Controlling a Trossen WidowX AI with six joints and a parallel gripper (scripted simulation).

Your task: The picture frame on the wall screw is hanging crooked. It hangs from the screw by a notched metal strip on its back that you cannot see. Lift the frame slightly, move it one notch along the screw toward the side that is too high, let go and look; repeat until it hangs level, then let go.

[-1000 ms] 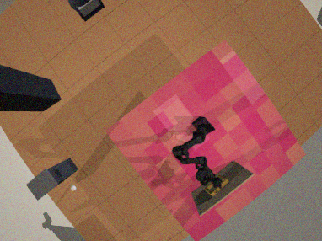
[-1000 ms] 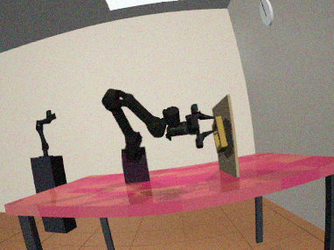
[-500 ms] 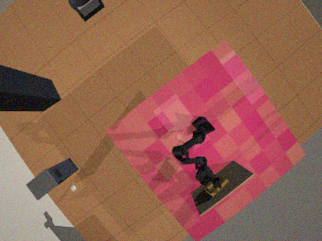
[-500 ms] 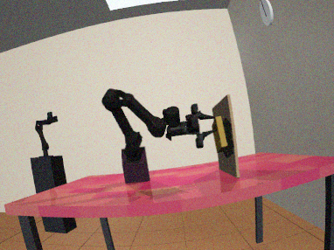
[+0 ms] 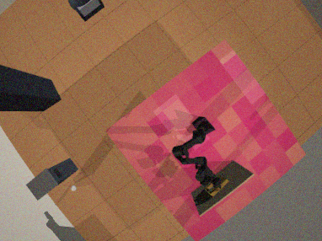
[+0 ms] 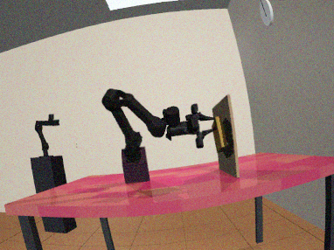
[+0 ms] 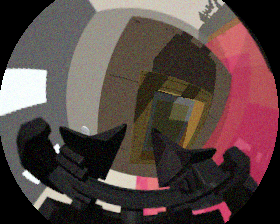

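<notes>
The picture frame is 1 cm ahead of my gripper tip, 1 cm to the right of it and 5 cm below it. Round my gripper tip: wall panel (2 cm ahead, 1 cm to the left, 7 cm below).
</notes>
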